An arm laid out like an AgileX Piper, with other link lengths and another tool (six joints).
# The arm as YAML. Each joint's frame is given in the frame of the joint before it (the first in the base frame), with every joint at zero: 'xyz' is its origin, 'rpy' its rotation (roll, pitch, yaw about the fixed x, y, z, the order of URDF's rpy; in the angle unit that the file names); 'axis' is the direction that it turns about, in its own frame. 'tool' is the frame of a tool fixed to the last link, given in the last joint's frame.
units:
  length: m
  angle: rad
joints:
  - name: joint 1
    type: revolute
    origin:
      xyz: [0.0, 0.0, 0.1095]
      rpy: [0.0, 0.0, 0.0]
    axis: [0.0, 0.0, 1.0]
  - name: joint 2
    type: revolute
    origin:
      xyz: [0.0, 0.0, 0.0]
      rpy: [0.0, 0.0, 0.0]
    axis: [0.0, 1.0, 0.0]
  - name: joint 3
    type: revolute
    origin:
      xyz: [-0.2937, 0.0, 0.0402]
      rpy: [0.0, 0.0, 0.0]
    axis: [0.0, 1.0, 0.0]
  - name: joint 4
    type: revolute
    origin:
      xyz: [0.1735, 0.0, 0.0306]
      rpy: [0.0, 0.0, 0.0]
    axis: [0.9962, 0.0, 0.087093]
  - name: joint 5
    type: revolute
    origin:
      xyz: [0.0, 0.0, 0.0]
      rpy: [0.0, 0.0, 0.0]
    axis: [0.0, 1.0, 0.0]
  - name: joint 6
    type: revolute
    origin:
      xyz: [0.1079, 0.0, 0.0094]
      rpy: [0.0, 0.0, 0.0]
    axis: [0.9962, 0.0, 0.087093]
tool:
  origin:
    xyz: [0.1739, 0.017, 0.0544]
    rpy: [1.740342, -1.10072, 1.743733]
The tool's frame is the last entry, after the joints.
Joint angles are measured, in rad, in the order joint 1, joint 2, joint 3, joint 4, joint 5, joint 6. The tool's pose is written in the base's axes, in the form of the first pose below.
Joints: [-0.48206 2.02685 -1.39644 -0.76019 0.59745 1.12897]
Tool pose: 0.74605 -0.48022 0.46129 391.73; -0.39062 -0.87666 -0.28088 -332.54; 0.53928 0.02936 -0.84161 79.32; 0 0 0 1
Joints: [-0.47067 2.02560 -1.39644 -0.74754 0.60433 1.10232]
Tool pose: 0.76216 -0.46072 0.45481 394.21; -0.37553 -0.88688 -0.26911 -326.44; 0.52735 0.03431 -0.84896 77.77; 0 0 0 1
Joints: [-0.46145 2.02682 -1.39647 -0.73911 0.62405 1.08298]
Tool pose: 0.77821 -0.45209 0.43590 392.27; -0.37014 -0.89091 -0.26318 -322.48; 0.50734 0.04346 -0.86065 74.36; 0 0 0 1
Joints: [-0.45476 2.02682 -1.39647 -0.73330 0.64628 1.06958]
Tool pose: 0.79048 -0.44960 0.41595 388.68; -0.36976 -0.89168 -0.26111 -320.05; 0.48829 0.05260 -0.87110 71.71; 0 0 0 1
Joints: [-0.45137 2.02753 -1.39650 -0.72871 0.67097 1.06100]
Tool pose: 0.79961 -0.45378 0.39332 383.18; -0.37584 -0.88900 -0.26159 -319.22; 0.46836 0.06134 -0.88140 68.79; 0 0 0 1
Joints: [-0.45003 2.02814 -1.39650 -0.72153 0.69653 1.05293]
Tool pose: 0.80639 -0.46147 0.36984 376.69; -0.38631 -0.88455 -0.26141 -318.81; 0.44777 0.06793 -0.89156 65.69; 0 0 0 1
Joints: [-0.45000 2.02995 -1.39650 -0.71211 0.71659 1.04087]
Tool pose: 0.81331 -0.46555 0.34899 371.28; -0.39423 -0.88207 -0.25795 -318.09; 0.42792 0.07221 -0.90093 62.21; 0 0 0 1
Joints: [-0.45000 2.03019 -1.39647 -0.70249 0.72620 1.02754]
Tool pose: 0.81861 -0.46417 0.33828 368.82; -0.39615 -0.88275 -0.25261 -316.83; 0.41587 0.07278 -0.90651 60.18; 0 0 0 1
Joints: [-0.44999 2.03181 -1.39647 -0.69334 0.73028 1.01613]
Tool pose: 0.82273 -0.46148 0.33188 367.81; -0.39671 -0.88431 -0.24619 -315.42; 0.40710 0.07089 -0.91063 57.99; 0 0 0 1
